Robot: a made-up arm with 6 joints.
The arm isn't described. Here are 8 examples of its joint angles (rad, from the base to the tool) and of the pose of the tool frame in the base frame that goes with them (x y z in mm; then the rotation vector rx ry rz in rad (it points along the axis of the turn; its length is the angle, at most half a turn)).
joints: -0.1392 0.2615 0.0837 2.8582 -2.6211 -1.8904
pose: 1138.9 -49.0 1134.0 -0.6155 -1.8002 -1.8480
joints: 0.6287 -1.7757 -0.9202 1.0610 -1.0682 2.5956
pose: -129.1 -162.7 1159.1 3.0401 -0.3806 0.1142
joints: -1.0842 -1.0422 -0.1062 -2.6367 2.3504 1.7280
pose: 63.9 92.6 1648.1 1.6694 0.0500 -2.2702
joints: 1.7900 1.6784 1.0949 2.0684 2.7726 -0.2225
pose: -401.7 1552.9 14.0 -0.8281 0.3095 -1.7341
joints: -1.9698 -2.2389 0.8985 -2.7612 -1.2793 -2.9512
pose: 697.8 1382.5 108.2 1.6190 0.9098 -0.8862
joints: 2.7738 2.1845 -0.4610 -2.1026 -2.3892 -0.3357
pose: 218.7 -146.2 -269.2 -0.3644 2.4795 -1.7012
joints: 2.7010 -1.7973 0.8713 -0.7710 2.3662 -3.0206
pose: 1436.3 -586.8 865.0 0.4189 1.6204 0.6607
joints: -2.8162 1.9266 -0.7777 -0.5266 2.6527 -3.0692
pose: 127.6 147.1 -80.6 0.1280 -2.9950 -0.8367
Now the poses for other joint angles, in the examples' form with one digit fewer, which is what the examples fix.
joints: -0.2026 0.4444 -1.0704 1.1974 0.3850 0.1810
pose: 468 -139 282 -0.770 0.967 0.946
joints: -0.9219 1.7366 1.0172 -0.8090 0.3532 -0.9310
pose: 789 -1171 -278 1.616 -0.640 -1.272
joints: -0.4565 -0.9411 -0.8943 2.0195 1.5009 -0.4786
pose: 314 -99 1130 -1.278 -0.235 1.138
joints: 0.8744 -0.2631 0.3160 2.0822 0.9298 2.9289
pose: 304 450 1871 0.778 0.842 1.486
